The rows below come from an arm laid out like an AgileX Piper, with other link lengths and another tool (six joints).
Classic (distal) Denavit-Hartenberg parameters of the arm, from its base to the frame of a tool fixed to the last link. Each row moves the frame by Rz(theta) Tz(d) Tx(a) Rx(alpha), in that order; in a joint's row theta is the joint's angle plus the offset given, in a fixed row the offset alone. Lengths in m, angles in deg.
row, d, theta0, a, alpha
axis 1, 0.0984, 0, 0, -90
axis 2, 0, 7.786, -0.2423, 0
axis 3, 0, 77.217, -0.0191, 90
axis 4, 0.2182, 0, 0, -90
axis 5, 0, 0, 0, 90
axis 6, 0.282, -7.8, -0.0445, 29.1
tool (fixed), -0.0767, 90, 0, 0
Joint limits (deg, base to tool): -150..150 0..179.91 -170..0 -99.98..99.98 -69.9..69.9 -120..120
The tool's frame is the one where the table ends.
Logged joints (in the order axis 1, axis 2, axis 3, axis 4, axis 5, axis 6), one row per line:
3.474, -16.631, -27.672, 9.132, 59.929, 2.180
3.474, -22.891, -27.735, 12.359, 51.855, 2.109
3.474, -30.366, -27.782, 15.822, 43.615, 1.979
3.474, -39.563, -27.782, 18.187, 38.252, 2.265
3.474, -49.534, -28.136, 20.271, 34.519, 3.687
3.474, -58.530, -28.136, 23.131, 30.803, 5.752
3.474, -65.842, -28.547, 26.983, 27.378, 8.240
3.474, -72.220, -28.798, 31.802, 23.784, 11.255
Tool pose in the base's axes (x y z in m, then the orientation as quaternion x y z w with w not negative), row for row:
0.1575, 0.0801, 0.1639, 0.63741, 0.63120, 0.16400, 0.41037
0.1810, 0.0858, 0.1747, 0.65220, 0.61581, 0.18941, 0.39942
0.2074, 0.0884, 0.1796, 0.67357, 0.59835, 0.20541, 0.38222
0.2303, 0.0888, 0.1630, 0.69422, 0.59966, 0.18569, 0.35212
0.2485, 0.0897, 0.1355, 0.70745, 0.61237, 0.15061, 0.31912
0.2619, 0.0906, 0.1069, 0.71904, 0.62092, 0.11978, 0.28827
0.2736, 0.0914, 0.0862, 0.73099, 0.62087, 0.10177, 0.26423
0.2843, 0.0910, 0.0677, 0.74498, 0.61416, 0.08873, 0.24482
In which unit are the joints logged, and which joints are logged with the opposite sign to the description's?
The joints are logged in degrees. Opposite sign: axis 2, axis 6.
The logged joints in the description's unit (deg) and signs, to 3 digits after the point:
3.474, 16.631, -27.672, 9.132, 59.929, -2.180
3.474, 22.891, -27.735, 12.359, 51.855, -2.109
3.474, 30.366, -27.782, 15.822, 43.615, -1.979
3.474, 39.563, -27.782, 18.187, 38.252, -2.265
3.474, 49.534, -28.136, 20.271, 34.519, -3.687
3.474, 58.530, -28.136, 23.131, 30.803, -5.752
3.474, 65.842, -28.547, 26.983, 27.378, -8.240
3.474, 72.220, -28.798, 31.802, 23.784, -11.255

